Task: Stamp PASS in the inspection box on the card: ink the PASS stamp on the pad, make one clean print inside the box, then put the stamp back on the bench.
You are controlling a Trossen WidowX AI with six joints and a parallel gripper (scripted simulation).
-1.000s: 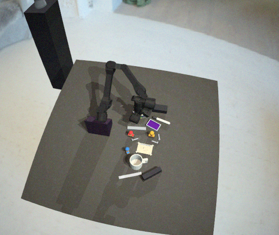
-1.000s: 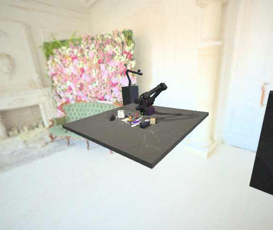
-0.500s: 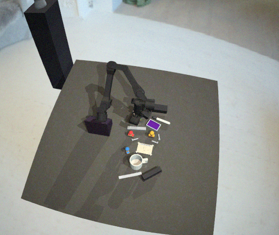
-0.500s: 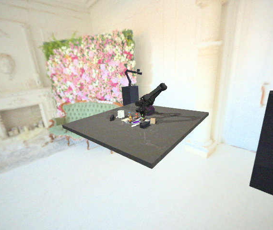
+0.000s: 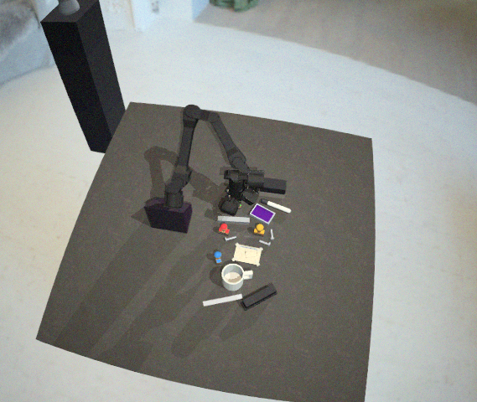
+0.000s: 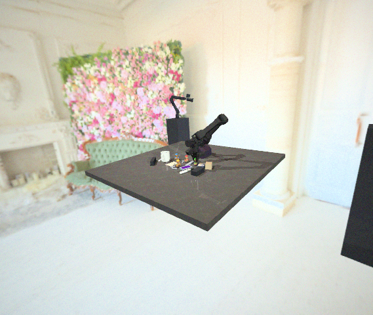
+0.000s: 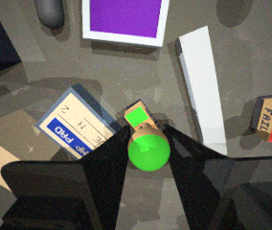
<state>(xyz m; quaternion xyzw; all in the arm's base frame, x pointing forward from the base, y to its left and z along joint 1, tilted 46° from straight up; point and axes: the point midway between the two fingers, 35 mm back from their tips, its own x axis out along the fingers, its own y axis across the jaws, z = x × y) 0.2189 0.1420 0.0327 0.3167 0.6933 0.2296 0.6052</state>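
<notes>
My gripper tip is 10 mm above the green-knobbed stamp. The rest, counted from my gripper tip: purple ink pad 110 mm ahead, 20 mm below, 10 mm to the right; blue-labelled box 60 mm to the left, 10 mm below, 10 mm behind; grey bar 60 mm to the right, 20 mm below.
</notes>
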